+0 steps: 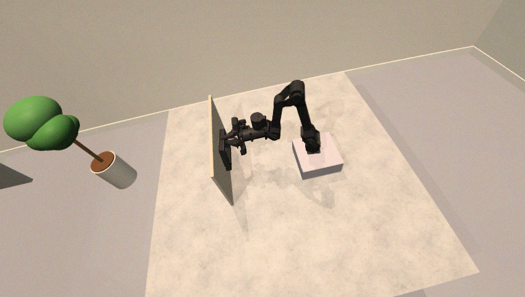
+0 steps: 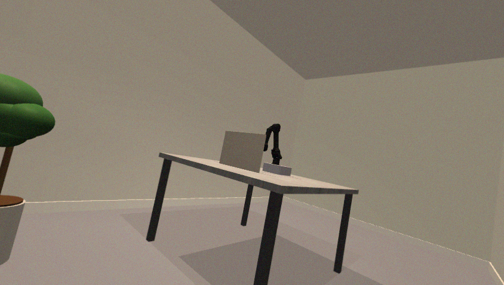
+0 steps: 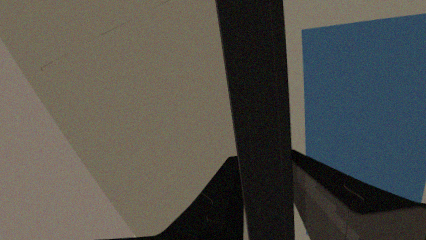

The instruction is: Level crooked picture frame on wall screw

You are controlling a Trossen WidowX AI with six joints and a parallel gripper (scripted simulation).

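My gripper tip is now 1 cm to the right of the picture frame and 5 cm above it. From my gripper tip the other things lie so: wall panel: 2 cm ahead, 6 cm below.
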